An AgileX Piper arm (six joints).
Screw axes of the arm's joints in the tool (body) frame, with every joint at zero. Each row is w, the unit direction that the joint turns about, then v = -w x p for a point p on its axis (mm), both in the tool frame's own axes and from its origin. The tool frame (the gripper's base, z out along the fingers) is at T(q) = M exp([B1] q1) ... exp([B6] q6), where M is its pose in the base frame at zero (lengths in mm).
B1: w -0.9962 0 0.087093 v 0 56.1 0
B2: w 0 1 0 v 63.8 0 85
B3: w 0 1 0 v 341.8 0 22
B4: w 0 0 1 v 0 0 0
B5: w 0 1 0 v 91 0 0
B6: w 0 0 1 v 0 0 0
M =
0.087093 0 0.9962 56.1
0 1 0 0
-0.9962 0 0.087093 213.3
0 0 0 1
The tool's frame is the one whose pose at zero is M.
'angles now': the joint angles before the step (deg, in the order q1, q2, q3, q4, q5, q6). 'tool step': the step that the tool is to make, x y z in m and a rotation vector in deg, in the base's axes. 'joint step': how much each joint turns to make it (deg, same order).
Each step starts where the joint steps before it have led.
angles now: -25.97, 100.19, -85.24, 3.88, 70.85, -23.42
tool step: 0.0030, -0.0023, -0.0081, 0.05, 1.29, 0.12
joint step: 0.01, 1.30, 0.01, -0.52, -0.12, -0.03
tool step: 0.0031, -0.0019, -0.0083, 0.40, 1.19, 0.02
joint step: -0.02, 1.34, -0.02, -0.16, -0.07, -0.01
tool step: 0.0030, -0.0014, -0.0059, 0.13, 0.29, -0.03
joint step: 0.01, 0.95, 0.01, 0.00, -0.64, 0.01
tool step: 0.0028, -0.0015, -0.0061, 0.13, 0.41, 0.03
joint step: 0.00, 0.98, -0.01, -0.05, -0.54, -0.05
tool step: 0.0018, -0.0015, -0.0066, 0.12, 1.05, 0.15
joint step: 0.00, 1.01, 0.01, -0.36, -0.03, -0.06
